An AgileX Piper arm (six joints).
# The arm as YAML. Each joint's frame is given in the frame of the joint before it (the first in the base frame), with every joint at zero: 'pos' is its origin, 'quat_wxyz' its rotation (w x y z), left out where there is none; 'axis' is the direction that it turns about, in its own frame. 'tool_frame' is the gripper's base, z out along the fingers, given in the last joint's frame.
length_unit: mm
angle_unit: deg
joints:
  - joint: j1
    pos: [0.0, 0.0, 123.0]
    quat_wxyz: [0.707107, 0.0, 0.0, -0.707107]
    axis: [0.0, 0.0, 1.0]
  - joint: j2
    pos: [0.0, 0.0, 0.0]
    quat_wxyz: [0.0, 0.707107, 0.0, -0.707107]
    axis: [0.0, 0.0, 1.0]
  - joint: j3
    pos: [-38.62, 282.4, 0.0]
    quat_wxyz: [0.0, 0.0, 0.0, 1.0]
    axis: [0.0, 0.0, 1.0]
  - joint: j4
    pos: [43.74, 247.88, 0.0]
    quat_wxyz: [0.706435, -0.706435, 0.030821, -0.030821]
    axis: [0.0, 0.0, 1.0]
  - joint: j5
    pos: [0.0, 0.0, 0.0]
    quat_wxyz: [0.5, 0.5, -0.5, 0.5]
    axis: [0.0, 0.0, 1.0]
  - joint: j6
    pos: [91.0, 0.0, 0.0]
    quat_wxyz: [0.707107, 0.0, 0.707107, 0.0]
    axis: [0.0, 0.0, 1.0]
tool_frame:
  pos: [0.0, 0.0, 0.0]
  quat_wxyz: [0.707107, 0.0, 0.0, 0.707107]
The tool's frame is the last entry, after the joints.
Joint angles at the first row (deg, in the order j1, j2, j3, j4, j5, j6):
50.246 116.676 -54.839 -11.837 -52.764 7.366
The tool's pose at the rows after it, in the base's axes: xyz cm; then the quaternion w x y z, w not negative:
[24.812 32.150 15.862 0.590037 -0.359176 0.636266 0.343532]
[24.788 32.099 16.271 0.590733 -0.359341 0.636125 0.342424]
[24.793 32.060 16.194 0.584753 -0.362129 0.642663 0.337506]
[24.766 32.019 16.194 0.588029 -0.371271 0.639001 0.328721]
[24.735 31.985 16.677 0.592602 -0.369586 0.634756 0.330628]
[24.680 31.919 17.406 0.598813 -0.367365 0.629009 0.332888]
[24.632 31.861 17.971 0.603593 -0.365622 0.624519 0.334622]
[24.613 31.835 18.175 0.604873 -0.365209 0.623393 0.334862]
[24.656 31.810 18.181 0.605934 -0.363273 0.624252 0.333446]
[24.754 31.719 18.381 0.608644 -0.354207 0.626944 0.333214]
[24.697 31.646 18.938 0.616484 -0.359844 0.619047 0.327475]
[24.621 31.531 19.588 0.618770 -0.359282 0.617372 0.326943]
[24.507 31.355 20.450 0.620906 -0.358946 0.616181 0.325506]
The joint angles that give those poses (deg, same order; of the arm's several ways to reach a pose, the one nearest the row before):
50.246 115.832 -54.840 -11.837 -52.658 7.366
50.247 115.092 -54.838 -11.836 -51.931 7.365
50.247 114.889 -54.838 -11.836 -50.528 7.366
50.246 114.767 -54.731 -11.837 -50.282 5.828
50.246 114.109 -54.732 -11.838 -50.397 5.831
50.246 113.074 -54.731 -11.837 -50.398 5.831
50.245 112.271 -54.732 -11.838 -50.397 5.832
50.246 111.954 -54.733 -11.837 -50.278 5.831
50.246 111.955 -54.733 -11.429 -50.278 5.606
50.247 111.692 -54.733 -10.310 -50.279 5.570
50.246 110.862 -54.733 -10.314 -50.123 4.261
50.246 109.745 -54.732 -10.313 -49.296 4.261
50.247 108.203 -54.732 -10.313 -47.954 4.260

